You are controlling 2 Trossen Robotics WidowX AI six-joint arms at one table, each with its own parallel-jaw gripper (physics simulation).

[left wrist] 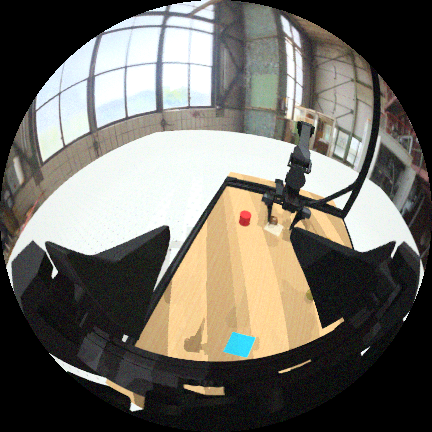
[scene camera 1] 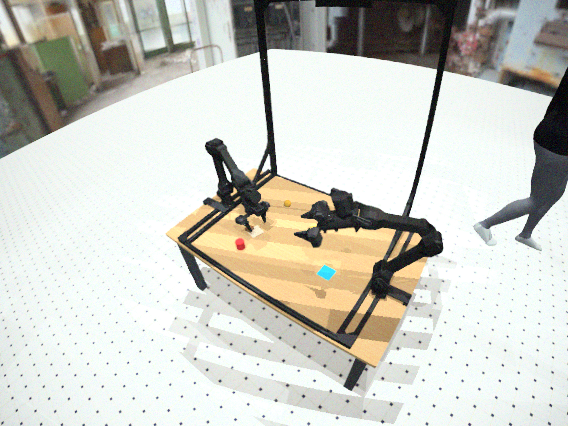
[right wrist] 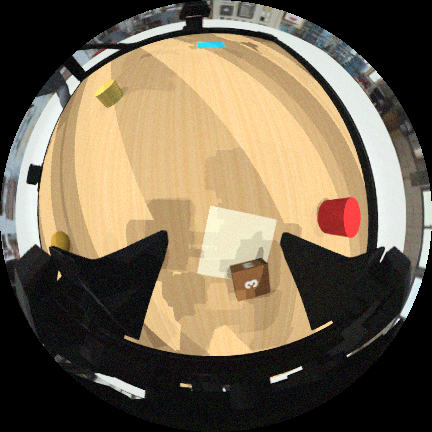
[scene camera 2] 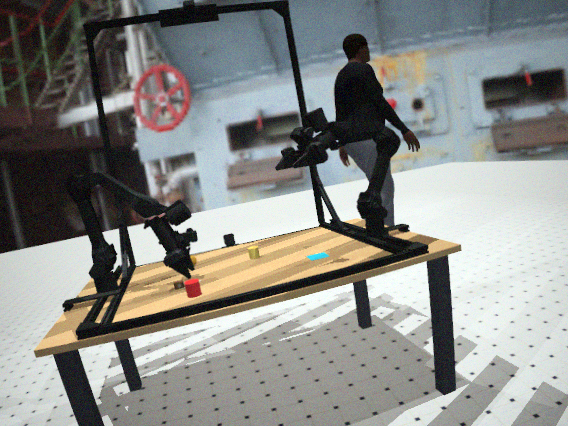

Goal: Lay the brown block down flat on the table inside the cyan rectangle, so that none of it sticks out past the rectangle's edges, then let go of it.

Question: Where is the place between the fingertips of my right gripper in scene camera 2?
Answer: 191, 274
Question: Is my right gripper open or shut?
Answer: Open.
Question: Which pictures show my left gripper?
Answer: The left wrist view, scene camera 1 and scene camera 2 only.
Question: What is my left gripper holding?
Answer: Nothing.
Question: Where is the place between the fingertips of my right gripper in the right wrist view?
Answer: At 226, 237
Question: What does the red cylinder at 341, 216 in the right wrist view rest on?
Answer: The table.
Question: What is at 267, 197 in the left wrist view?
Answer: My right gripper.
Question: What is my right gripper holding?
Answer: Nothing.
